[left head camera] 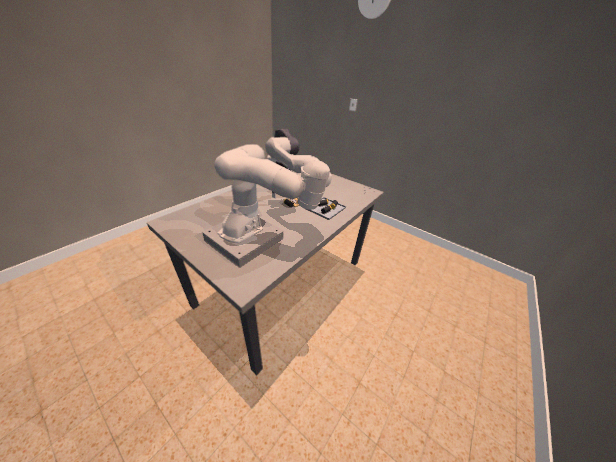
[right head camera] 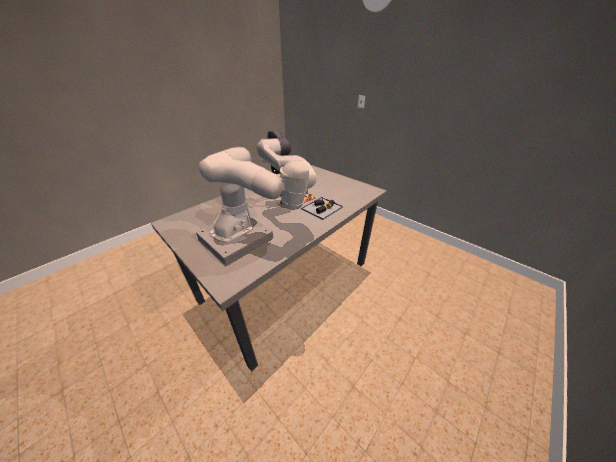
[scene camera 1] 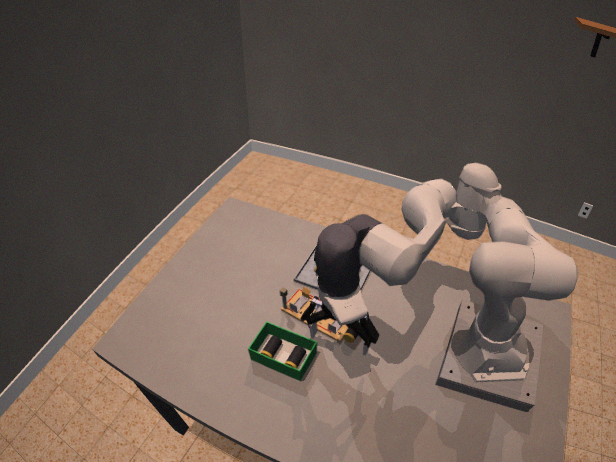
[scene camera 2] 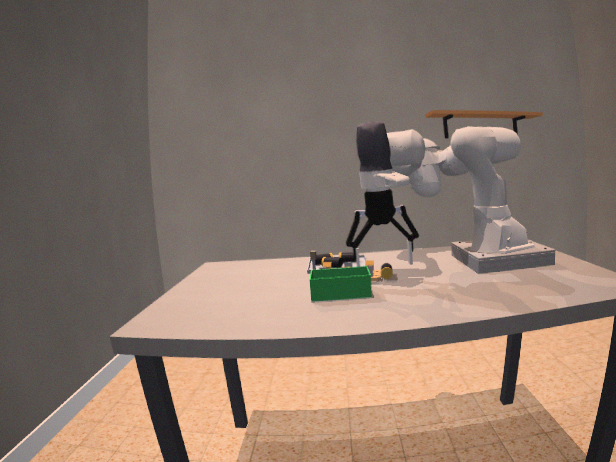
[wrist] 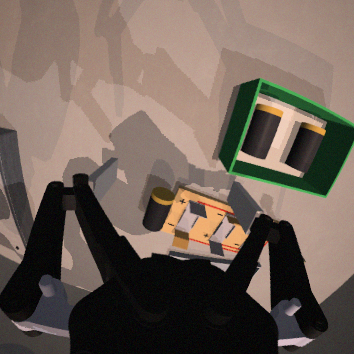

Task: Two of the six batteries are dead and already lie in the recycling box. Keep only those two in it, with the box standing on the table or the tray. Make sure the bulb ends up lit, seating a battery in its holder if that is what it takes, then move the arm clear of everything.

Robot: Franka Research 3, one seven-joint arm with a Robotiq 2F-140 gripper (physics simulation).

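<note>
The green recycling box [scene camera 1: 275,363] [scene camera 2: 341,286] [wrist: 238,131] stands upright on the table. Two black batteries with yellow ends lie in it, one [scene camera 1: 272,346] [wrist: 262,132] beside the other [scene camera 1: 296,356] [wrist: 306,149]. The orange holder board [scene camera 1: 290,312] [wrist: 200,231] has metal clips; no battery shows between the visible ones. A loose battery [scene camera 1: 348,337] [scene camera 2: 386,271] [wrist: 158,211] lies by its end. A thin post with a square top [scene camera 1: 283,292] [scene camera 2: 313,254] stands at the other end; no glow shows. My gripper [scene camera 1: 340,336] [scene camera 2: 383,254] [wrist: 174,179] is wide open and empty above the loose battery and board.
The flat tray [left head camera: 328,216] [right head camera: 323,217] [scene camera 1: 303,276] holds more batteries [left head camera: 326,208] [right head camera: 325,207] [scene camera 2: 345,257], behind the board as seen from scene camera 2. My arm partly covers it in scene camera 1. The robot base [scene camera 1: 485,390] [scene camera 2: 505,260] stands at the table's other end.
</note>
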